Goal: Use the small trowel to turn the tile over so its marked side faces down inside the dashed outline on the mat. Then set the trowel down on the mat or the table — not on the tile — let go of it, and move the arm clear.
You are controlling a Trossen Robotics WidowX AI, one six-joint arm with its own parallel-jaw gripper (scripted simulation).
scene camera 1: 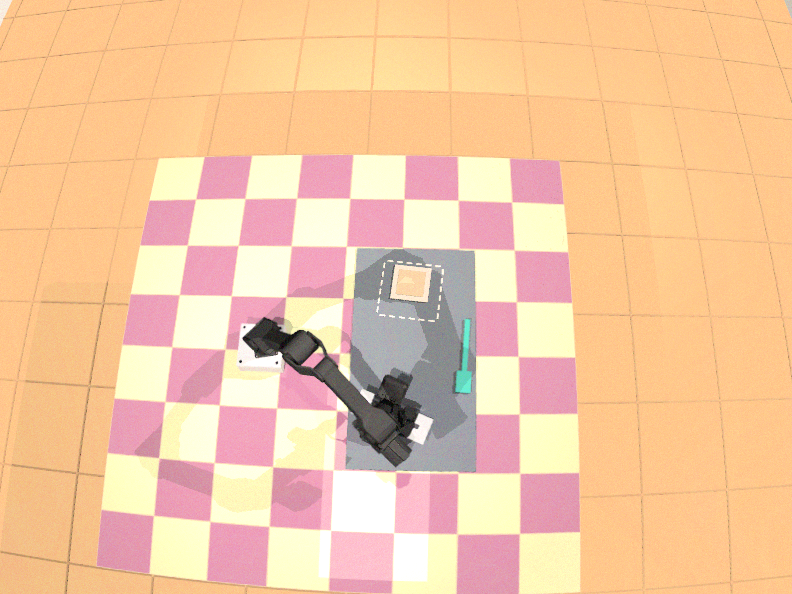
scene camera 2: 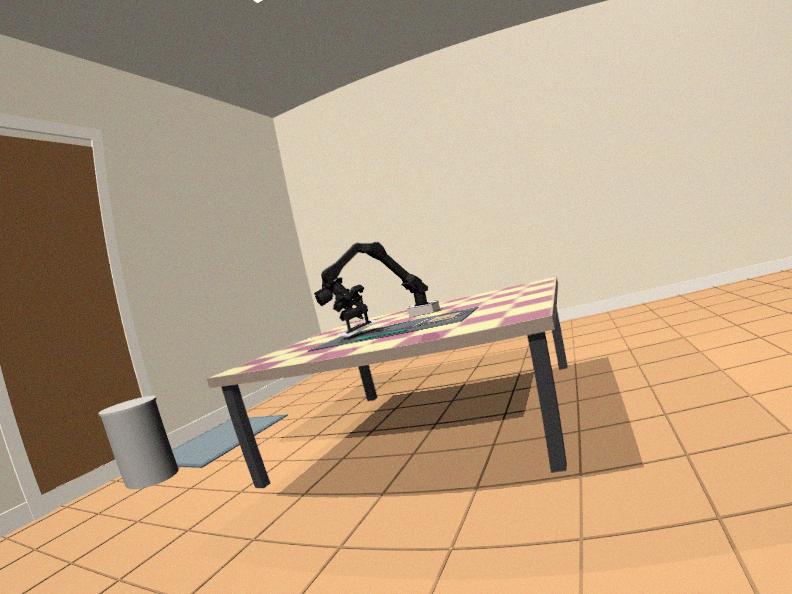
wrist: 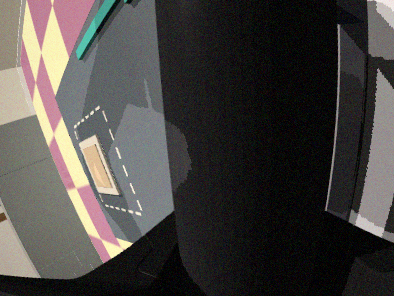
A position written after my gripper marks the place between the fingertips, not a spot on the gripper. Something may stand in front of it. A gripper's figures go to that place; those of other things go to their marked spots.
My gripper [wrist: 239, 205]: 0.10 m from the lens. A trowel [wrist: 270, 120]: 0.03 m from the lens. A square tile [wrist: 92, 150]: 0.42 m from the lens. The marked spots on the square tile and the trowel are 0.40 m apart.
